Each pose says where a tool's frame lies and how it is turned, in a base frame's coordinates. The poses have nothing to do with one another.
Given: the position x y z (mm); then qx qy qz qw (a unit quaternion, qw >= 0).
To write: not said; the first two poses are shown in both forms.
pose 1, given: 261.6, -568.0, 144.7, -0.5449, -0.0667, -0.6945, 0.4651
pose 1, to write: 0.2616, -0.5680, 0.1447, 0.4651, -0.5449, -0.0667, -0.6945
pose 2, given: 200.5, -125.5, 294.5, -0.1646, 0.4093, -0.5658, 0.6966
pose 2, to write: 0.2005, -0.1255, 0.2945, 0.6966, -0.1646, 0.4093, -0.5658
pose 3, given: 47.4, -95.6, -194.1, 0.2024, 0.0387, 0.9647, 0.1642
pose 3, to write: 0.0474, -0.0956, -0.1941, 0.1642, 0.2024, 0.0387, 0.9647
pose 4, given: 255.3, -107.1, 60.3, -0.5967, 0.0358, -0.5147, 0.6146
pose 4, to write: 0.2553, -0.1071, 0.0603, 0.6146, -0.5967, 0.0358, -0.5147
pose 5, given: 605.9, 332.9, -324.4, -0.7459, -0.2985, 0.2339, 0.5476
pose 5, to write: 0.6059, 0.3329, -0.3244, 0.5476, -0.7459, -0.2985, 0.2339
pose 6, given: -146.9, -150.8, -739.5, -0.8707, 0.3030, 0.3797, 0.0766
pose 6, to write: -0.1469, -0.1508, -0.7395, 0.0766, -0.8707, 0.3030, 0.3797
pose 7, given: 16.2, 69.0, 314.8, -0.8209, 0.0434, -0.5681, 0.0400
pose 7, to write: 0.0162, 0.0690, 0.3148, 0.0400, -0.8209, 0.0434, -0.5681
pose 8, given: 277.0, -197.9, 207.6, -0.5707, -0.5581, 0.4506, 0.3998
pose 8, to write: 0.2770, -0.1979, 0.2076, 0.3998, -0.5707, -0.5581, 0.4506
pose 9, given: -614.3, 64.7, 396.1, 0.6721, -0.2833, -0.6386, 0.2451
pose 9, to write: -0.6143, 0.0647, 0.3961, 0.2451, 0.6721, -0.2833, -0.6386
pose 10, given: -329.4, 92.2, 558.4, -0.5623, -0.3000, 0.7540, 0.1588
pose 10, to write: -0.3294, 0.0922, 0.5584, 0.1588, -0.5623, -0.3000, 0.7540
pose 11, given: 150.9, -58.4, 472.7, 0.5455, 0.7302, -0.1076, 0.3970
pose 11, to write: 0.1509, -0.0584, 0.4727, 0.3970, 0.5455, 0.7302, -0.1076
